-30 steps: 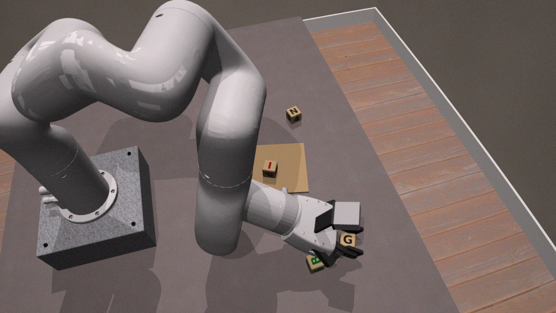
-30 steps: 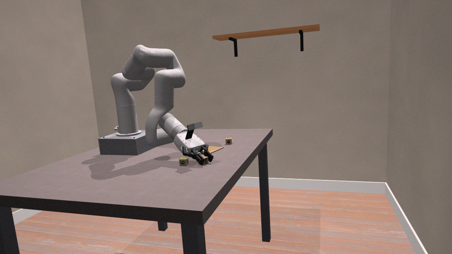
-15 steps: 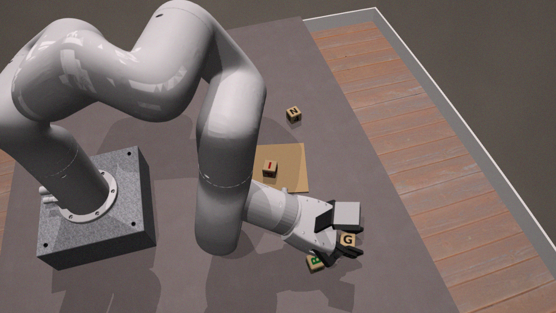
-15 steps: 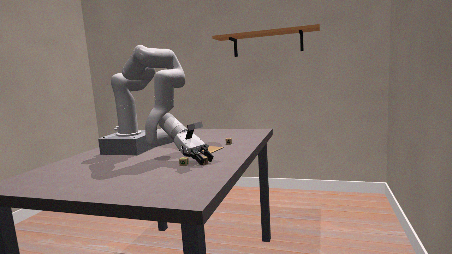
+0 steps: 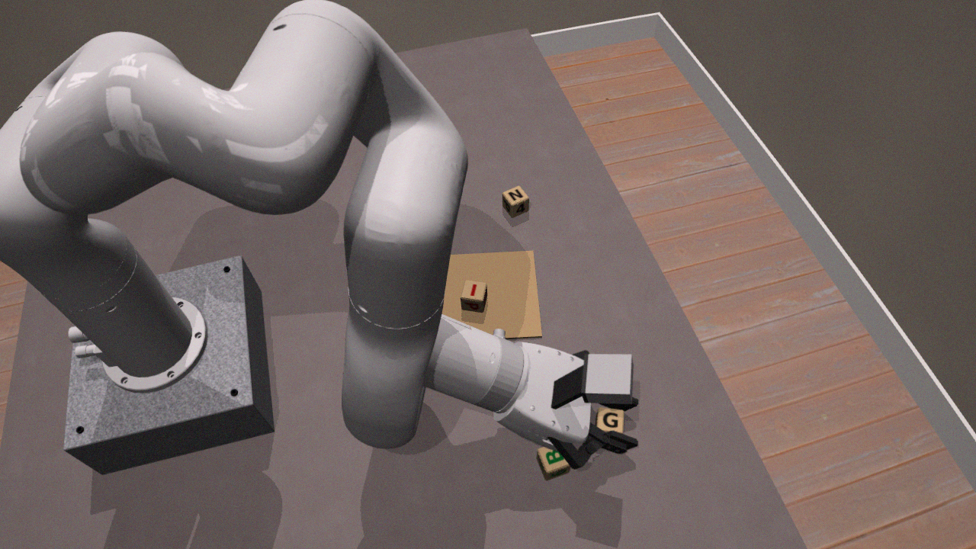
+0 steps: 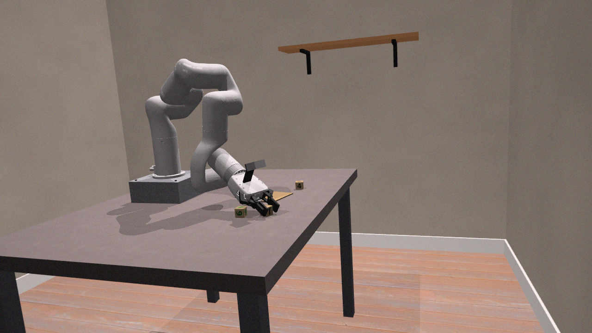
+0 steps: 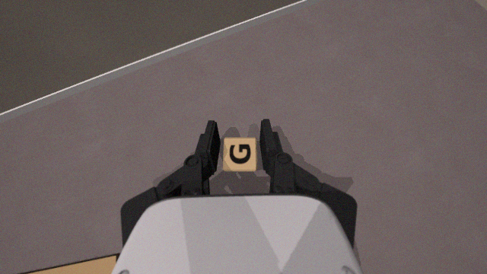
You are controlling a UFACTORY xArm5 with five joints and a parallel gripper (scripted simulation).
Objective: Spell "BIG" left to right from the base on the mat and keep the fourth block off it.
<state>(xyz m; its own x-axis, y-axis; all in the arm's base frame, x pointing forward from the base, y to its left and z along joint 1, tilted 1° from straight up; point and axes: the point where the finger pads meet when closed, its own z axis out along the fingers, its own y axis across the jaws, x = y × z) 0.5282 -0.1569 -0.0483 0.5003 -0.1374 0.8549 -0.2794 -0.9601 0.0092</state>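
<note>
The G block lies 1 cm behind my hand and 1 cm below it. The rest, counted from my hand: tan mat: 12 cm behind, 22 cm to the left, 2 cm below; then B block: 8 cm behind, 3 cm to the right, 1 cm below.
</note>
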